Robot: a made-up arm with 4 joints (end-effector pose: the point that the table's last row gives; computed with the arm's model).
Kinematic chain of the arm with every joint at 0, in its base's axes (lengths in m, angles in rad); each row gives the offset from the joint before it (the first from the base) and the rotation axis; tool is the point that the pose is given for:
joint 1: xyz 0 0 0.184 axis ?
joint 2: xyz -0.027 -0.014 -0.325 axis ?
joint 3: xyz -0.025 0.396 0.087 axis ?
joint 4: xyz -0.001 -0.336 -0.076 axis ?
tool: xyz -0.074 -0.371 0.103
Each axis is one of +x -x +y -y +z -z.
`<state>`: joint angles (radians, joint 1 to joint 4).
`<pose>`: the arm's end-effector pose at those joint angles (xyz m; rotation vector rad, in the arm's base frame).
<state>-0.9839 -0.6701 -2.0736 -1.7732</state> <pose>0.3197 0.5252 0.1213 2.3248 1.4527 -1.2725</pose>
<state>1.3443 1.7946 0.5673 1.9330</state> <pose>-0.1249 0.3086 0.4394 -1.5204 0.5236 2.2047</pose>
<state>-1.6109 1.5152 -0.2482 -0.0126</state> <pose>0.6220 -0.1495 0.2576 1.0051 -1.4458 1.3666</pose>
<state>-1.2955 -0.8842 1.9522 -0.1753</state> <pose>0.5616 0.5794 -0.6587 0.6748 -1.4469 -2.1950</pose>
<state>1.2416 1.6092 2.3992 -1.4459</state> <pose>0.2356 -0.4307 0.4611 -0.0017 -2.6379 0.1363</pose>
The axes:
joint 1: +y
joint 2: +x
joint 3: -z
joint 4: +x

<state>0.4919 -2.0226 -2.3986 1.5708</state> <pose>-0.0987 -0.6298 -0.6359 -0.3785 2.8222 -0.5330</pose>
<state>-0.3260 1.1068 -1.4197 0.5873</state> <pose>0.6552 0.1801 0.2151 1.1246 -0.6049 1.7503</pose>
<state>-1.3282 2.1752 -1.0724 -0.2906</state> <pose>0.5422 -0.1995 0.5583 1.3095 -2.0417 1.6603</pose>
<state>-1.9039 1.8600 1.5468 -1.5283</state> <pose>0.0889 -0.5166 -0.1054 -0.0030 -0.3484 0.2947</pose>
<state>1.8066 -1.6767 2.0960 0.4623</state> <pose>-0.9537 -0.1625 1.0633 -1.0601 -0.3123 -0.0716</pose>
